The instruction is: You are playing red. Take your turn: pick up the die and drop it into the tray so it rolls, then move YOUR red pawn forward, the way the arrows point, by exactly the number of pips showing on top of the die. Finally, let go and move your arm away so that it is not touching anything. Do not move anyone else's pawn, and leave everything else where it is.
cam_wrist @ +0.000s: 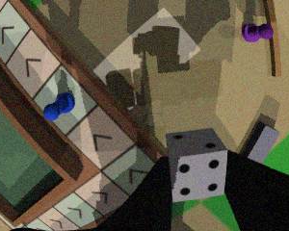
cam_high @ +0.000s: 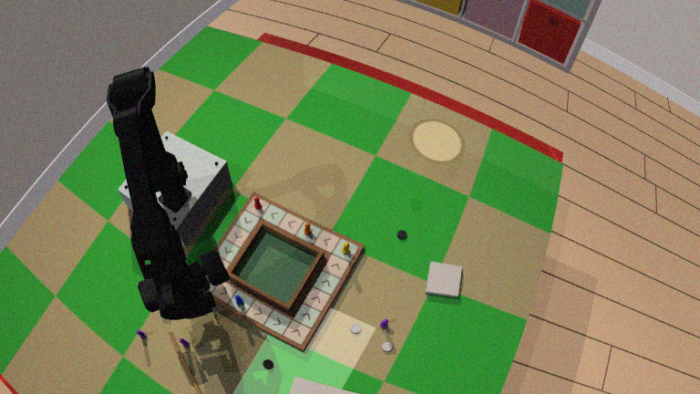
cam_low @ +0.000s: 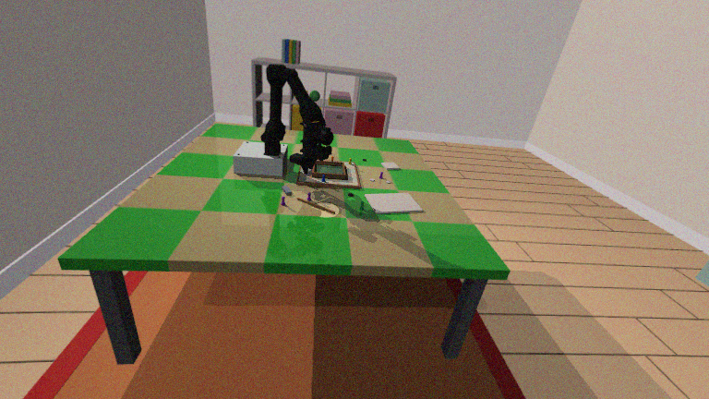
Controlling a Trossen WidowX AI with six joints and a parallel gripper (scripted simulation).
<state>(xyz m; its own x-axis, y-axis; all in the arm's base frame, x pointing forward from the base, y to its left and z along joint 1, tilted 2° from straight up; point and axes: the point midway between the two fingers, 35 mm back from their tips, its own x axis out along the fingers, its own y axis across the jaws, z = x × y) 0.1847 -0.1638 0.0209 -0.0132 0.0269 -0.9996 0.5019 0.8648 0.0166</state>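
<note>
My gripper tip is now 3 cm past the red pawn, 29 cm to the right of it and 5 cm above it. Round my gripper tip: grey block 8 cm behind, 4 cm to the right, 7 cm below; then blue pawn 7 cm ahead, 6 cm to the left, 5 cm below; then white die right at my gripper tip.
</note>
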